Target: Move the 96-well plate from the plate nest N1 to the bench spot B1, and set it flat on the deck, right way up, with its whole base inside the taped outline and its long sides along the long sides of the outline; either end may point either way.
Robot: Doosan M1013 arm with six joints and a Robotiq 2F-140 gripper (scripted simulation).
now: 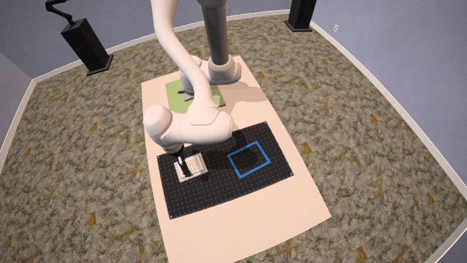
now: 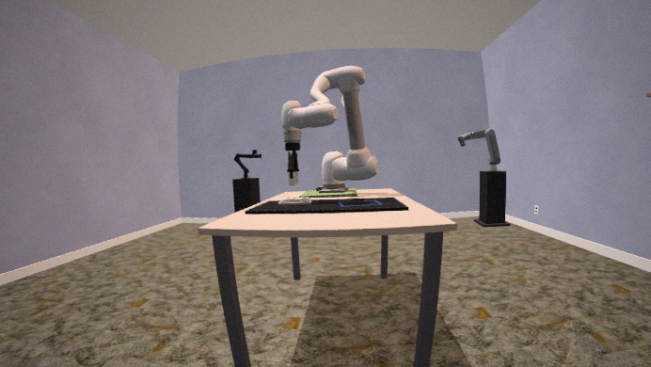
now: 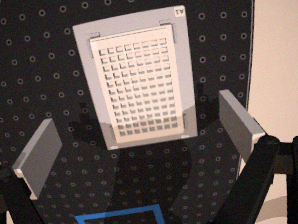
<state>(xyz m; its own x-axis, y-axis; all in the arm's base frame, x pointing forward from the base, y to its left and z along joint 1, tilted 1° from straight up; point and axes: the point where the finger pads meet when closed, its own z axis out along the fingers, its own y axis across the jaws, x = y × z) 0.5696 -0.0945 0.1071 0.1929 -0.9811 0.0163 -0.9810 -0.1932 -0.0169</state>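
Right now my hand is 80 mm above the white 96-well plate. From my hand the other things lie so: grey plate nest N1 (100 mm below).
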